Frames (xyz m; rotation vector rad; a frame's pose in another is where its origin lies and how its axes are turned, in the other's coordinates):
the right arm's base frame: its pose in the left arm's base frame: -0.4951 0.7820 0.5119 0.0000 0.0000 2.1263
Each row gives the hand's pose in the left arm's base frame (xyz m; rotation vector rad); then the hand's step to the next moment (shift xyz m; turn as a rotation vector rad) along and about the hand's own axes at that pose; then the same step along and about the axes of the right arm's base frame.
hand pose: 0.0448 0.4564 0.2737 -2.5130 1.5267 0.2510
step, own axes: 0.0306 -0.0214 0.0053 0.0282 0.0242 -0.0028
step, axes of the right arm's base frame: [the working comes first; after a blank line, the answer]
step, axes of the left arm's base frame: 0.0327 -0.0152 -0.0109 -0.0086 -0.0358 -0.0059

-0.0302 -0.0198 -0.0109 -0.0259 0.0261 -0.0059
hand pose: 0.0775 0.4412 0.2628 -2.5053 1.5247 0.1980
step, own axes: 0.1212 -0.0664 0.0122 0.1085 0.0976 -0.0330
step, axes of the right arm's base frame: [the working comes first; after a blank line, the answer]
step, axes of the left arm's base frame: 0.1145 -0.0718 -0.0315 -0.0367 -0.1450 -0.0015

-0.1214 -0.0594 -0.0315 -0.1039 0.1077 -0.0015
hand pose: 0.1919 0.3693 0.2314 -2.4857 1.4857 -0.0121
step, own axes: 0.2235 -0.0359 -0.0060 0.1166 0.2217 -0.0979
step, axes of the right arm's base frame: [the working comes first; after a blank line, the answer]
step, axes of the left arm's base frame: 0.1379 -0.1791 -0.0128 -0.1489 -0.2214 0.0340

-0.2249 -0.0227 -0.0128 -0.1096 0.2432 0.0340
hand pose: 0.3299 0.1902 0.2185 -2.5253 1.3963 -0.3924
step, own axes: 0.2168 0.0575 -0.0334 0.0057 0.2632 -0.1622
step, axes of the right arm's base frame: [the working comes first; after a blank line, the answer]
step, axes of the left arm's base frame: 0.0539 -0.2168 0.0390 -0.2601 -0.1530 0.0674

-0.2126 0.0685 0.0390 0.0072 0.3017 0.0674
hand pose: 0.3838 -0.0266 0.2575 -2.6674 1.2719 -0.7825
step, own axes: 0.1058 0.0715 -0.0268 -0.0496 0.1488 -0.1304
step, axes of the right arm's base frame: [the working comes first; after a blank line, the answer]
step, axes of the left arm's base frame: -0.0078 -0.1218 0.0462 -0.1933 -0.0417 0.0499

-0.0994 0.0708 0.0462 0.0665 0.1863 0.0499
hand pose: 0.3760 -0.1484 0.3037 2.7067 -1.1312 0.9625
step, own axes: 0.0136 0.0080 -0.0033 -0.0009 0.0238 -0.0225
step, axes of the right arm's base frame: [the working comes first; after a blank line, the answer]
step, axes of the left arm's base frame: 0.0003 -0.0134 0.0089 -0.0280 -0.0106 0.0133

-0.0116 0.0068 0.0089 0.0058 0.0294 0.0133
